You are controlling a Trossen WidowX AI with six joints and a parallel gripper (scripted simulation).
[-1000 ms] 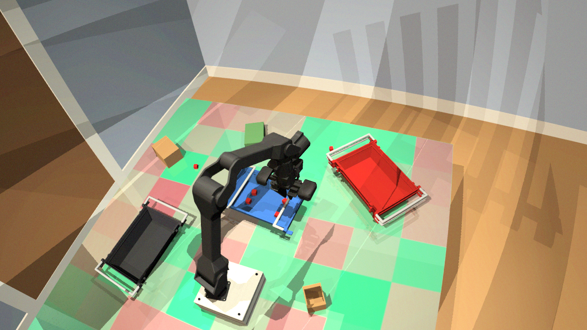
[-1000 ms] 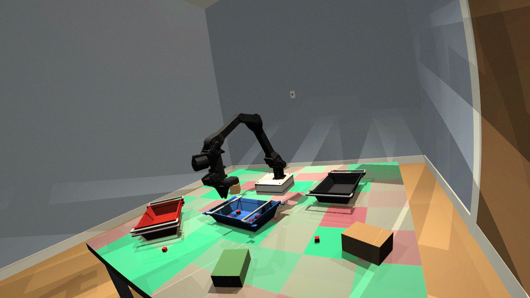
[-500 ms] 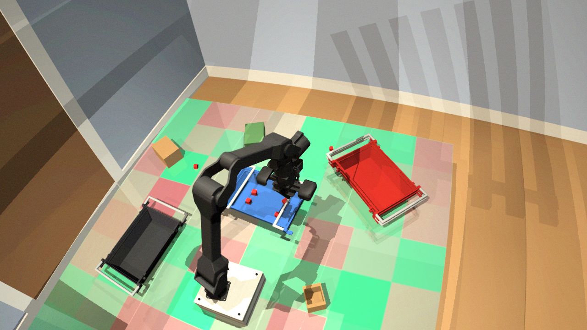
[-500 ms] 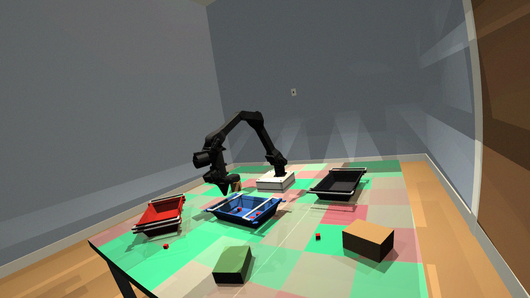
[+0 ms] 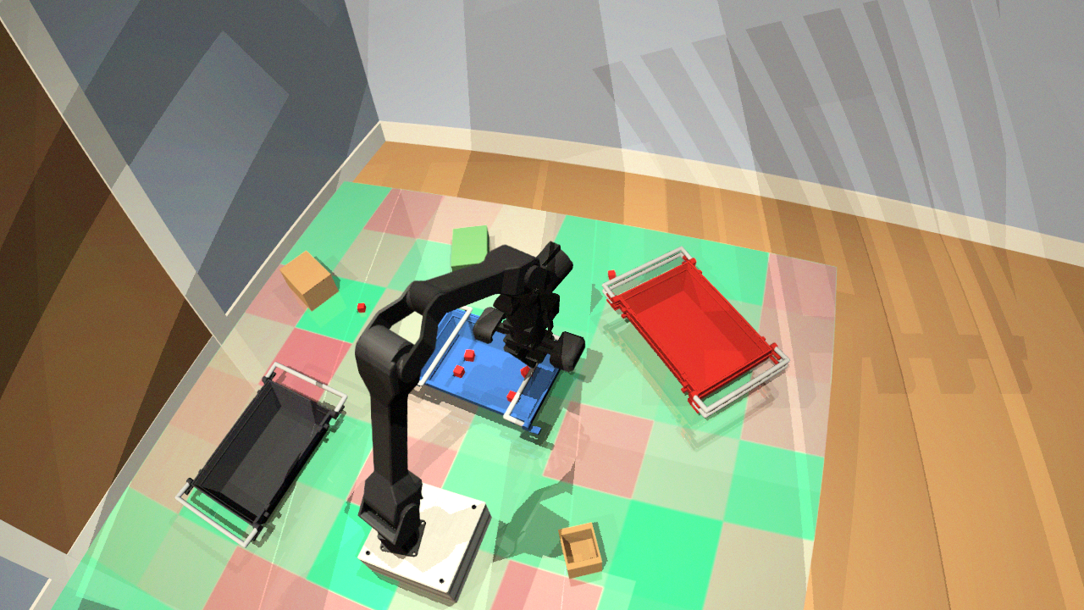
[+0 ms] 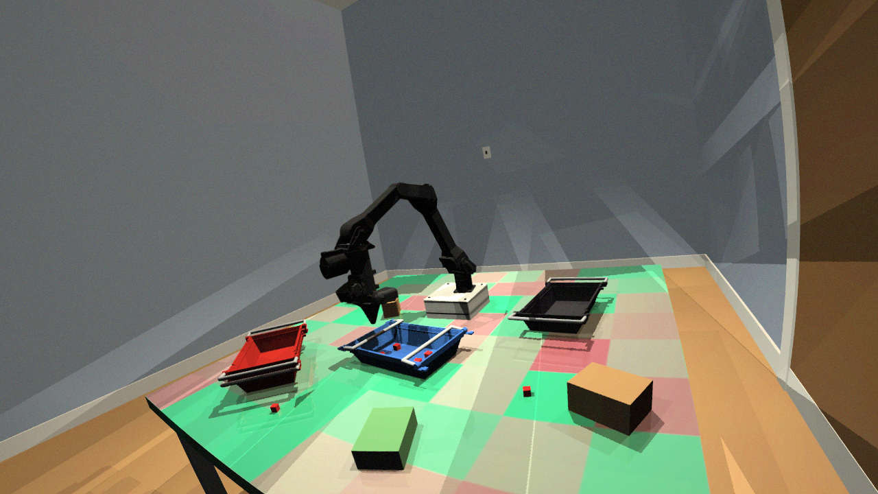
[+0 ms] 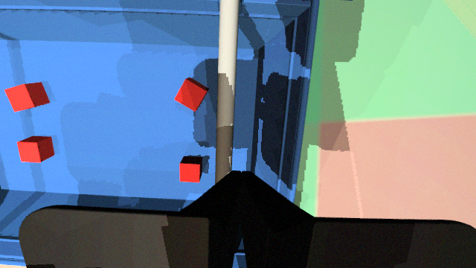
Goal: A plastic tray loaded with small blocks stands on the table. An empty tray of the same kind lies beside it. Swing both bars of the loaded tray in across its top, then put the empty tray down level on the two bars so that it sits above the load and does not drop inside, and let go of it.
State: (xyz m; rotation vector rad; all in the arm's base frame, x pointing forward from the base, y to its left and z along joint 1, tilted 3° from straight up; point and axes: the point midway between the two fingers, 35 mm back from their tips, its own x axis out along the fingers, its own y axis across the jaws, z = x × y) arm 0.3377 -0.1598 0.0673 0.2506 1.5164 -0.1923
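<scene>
The black tray lies 23 cm behind my gripper tip, 49 cm to the left of it and 5 cm below it. Round my gripper tip: small brown box (31 cm behind, 12 cm to the right, 8 cm below).
</scene>
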